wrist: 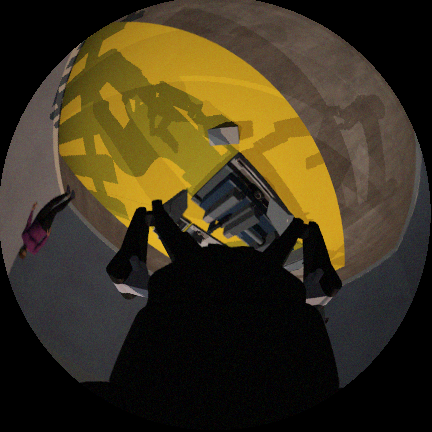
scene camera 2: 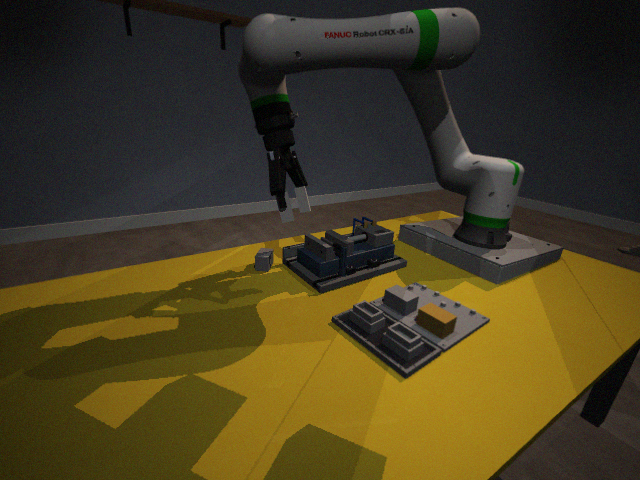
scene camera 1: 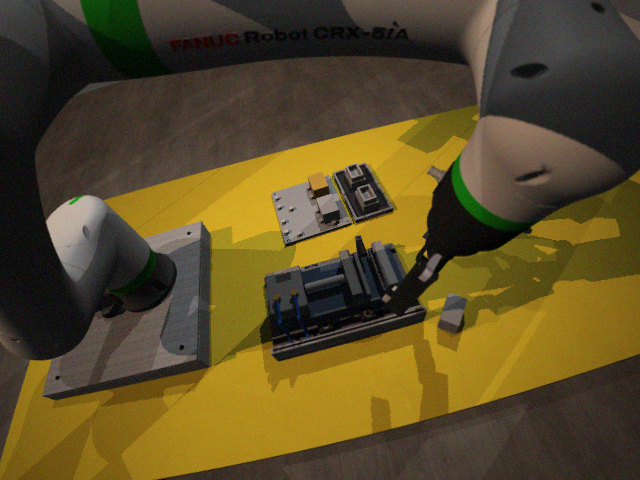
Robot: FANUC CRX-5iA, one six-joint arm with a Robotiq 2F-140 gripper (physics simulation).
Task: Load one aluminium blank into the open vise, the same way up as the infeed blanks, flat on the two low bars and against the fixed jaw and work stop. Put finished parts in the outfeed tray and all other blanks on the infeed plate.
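Observation:
A loose grey blank (scene camera 1: 452, 312) (scene camera 2: 264, 259) (wrist: 224, 135) rests on the yellow table just off the jaw end of the vise (scene camera 1: 323, 302) (scene camera 2: 317, 262) (wrist: 235, 212); I cannot tell which way up it is. I see no blank between the vise jaws. My gripper (scene camera 1: 391, 303) (scene camera 2: 295, 209) (wrist: 227, 201) is wide open and empty, high above the vise's jaw end. A grey blank (scene camera 1: 327, 207) (scene camera 2: 400, 299) sits on the infeed plate (scene camera 1: 305, 222) (scene camera 2: 460, 325). Two finished parts (scene camera 1: 367, 196) (scene camera 2: 402, 339) stand in the dark outfeed tray (scene camera 1: 374, 215) (scene camera 2: 369, 349).
An orange block (scene camera 1: 318, 184) (scene camera 2: 436, 319) stands beside the grey blank on the infeed plate. The robot's grey base plate (scene camera 1: 188, 273) (scene camera 2: 537, 253) is at the vise's hose end. Blue hoses (scene camera 1: 296, 310) rise from the vise. A person (wrist: 37, 235) shows beyond the table in the wrist view.

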